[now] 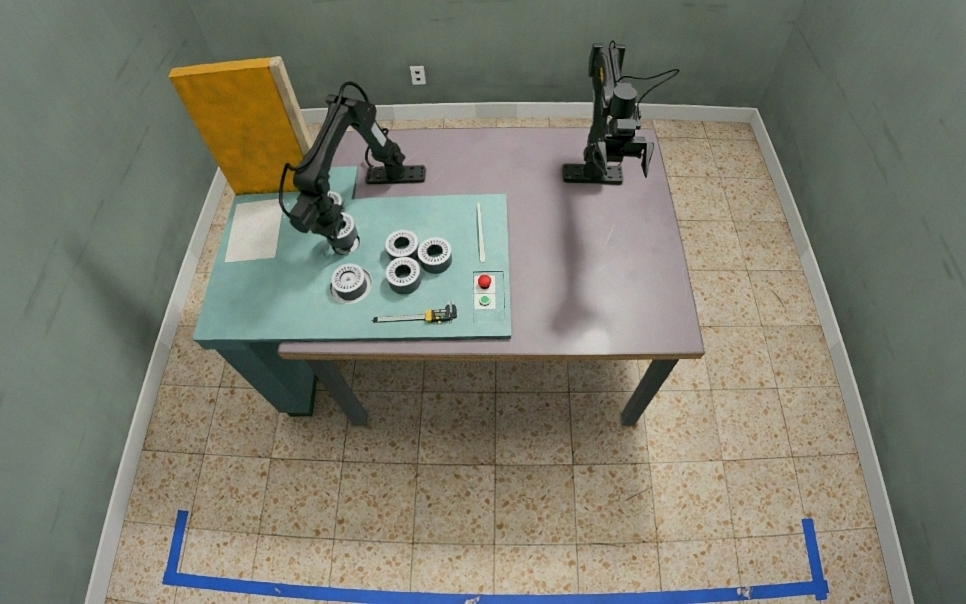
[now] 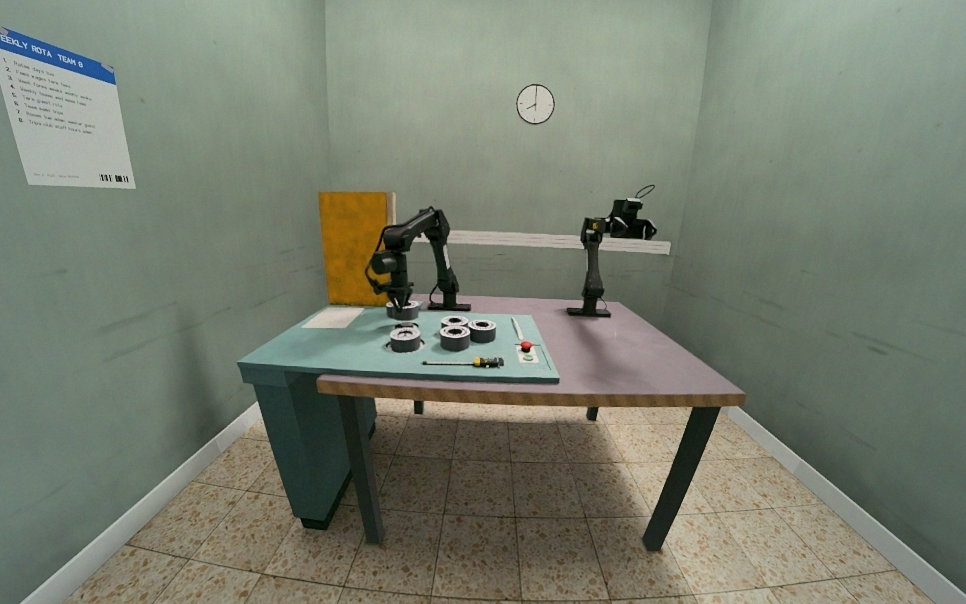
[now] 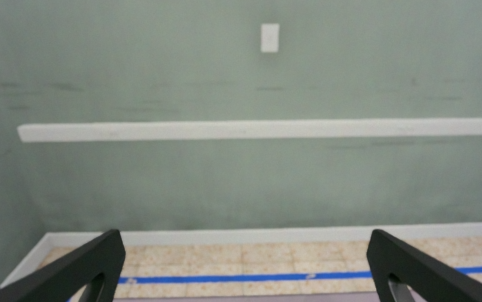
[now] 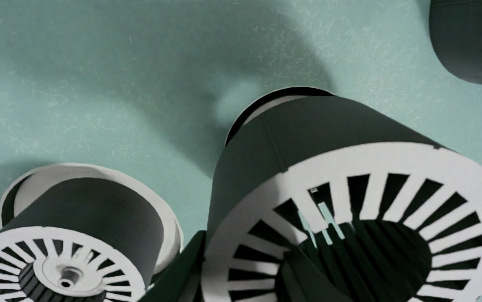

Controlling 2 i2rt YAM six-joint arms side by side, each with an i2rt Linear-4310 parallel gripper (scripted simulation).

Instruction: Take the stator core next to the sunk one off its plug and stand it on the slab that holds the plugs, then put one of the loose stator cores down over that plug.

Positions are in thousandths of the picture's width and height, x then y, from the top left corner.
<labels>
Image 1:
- my left gripper: 649, 289
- my right gripper: 347, 395
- stator core: 372, 479
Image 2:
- my left gripper: 664, 382
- my right gripper: 416, 516
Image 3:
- my left gripper: 509, 803
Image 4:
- my right gripper: 499, 800
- stator core: 260, 763
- stator core: 735, 515
</labels>
